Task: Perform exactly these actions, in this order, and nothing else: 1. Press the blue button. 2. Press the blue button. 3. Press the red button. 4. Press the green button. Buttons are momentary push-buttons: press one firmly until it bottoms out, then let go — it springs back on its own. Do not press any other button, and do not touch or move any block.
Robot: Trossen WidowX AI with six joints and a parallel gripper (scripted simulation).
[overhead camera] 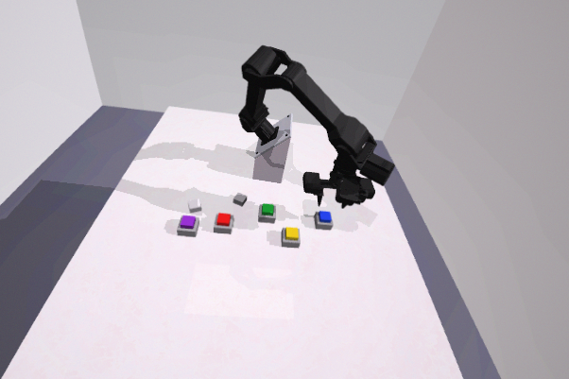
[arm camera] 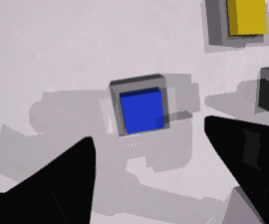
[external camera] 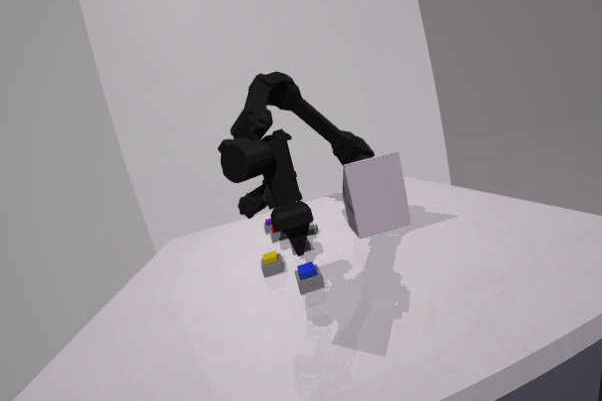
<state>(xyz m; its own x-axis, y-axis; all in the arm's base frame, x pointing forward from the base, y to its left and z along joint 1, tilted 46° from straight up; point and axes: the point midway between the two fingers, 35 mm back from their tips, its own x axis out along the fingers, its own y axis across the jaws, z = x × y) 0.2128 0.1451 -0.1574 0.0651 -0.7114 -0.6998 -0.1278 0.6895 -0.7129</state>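
My gripper tip is 50 mm above the blue button. Also, from my gripper tip: grey block (260 mm to the right, 70 mm below, 30 mm behind); then yellow button (90 mm to the right, 80 mm ahead, 50 mm below); then green button (170 mm to the right, 50 mm below, 10 mm ahead).
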